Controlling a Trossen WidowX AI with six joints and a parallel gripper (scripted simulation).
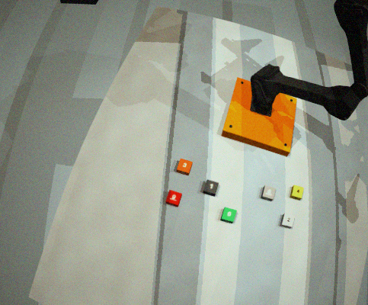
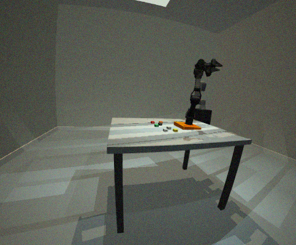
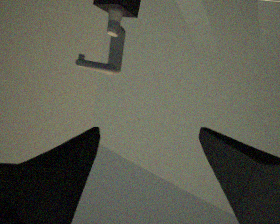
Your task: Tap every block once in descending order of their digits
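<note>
The red block is 56 cm below my gripper tip, 45 cm ahead of it and 38 cm to the right of it. Also, from my gripper tip: dark block: 56 cm below, 40 cm ahead, 30 cm to the right; then white block marked 2: 56 cm below, 45 cm ahead, 8 cm to the right; then green block: 56 cm below, 47 cm ahead, 24 cm to the right.
</note>
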